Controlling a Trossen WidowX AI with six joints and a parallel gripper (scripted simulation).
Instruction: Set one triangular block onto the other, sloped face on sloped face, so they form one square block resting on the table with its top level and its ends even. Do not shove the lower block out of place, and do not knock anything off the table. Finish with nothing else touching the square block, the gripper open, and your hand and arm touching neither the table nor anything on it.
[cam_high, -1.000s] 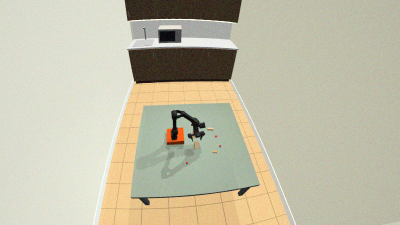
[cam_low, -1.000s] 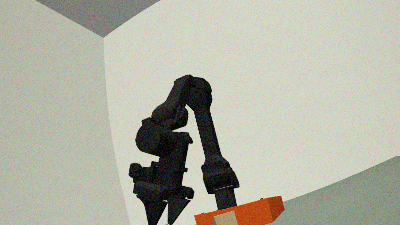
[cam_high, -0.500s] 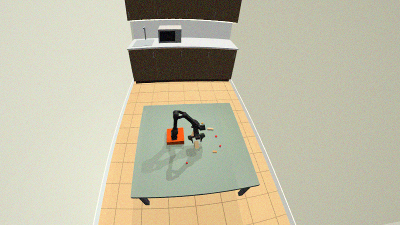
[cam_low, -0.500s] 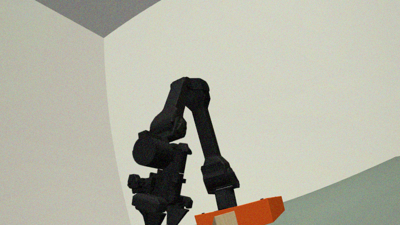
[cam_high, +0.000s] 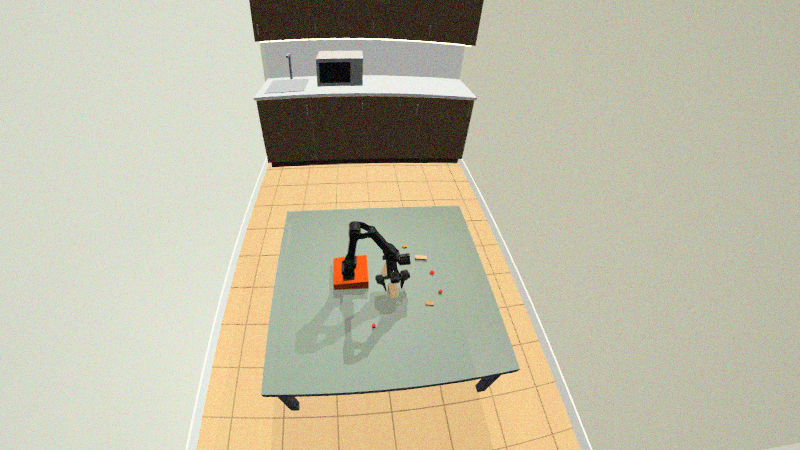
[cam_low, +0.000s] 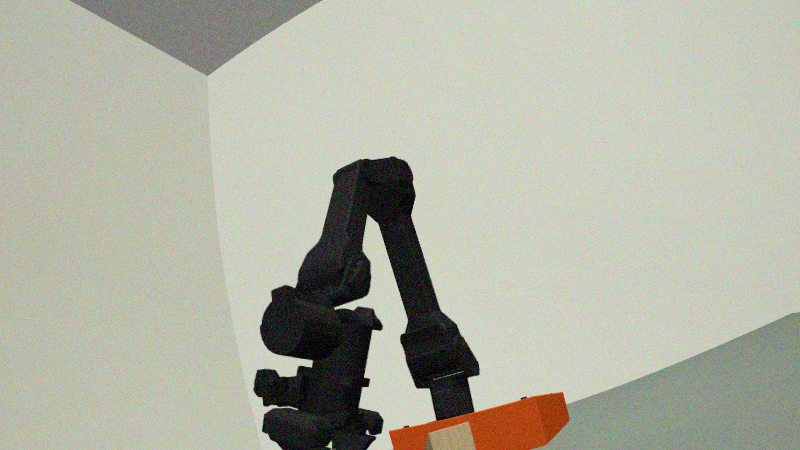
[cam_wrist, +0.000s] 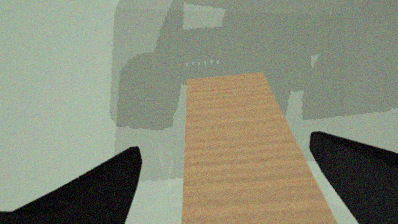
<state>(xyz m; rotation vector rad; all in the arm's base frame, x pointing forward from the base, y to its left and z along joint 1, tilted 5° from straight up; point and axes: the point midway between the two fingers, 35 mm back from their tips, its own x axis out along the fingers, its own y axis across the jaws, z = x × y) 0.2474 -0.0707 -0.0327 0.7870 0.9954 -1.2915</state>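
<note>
Right now the triangular block is 10 mm behind my gripper tip and 10 mm to the left of it. Round my gripper tip: small orange piece: 120 mm ahead, 330 mm to the left, 10 mm below.
</note>
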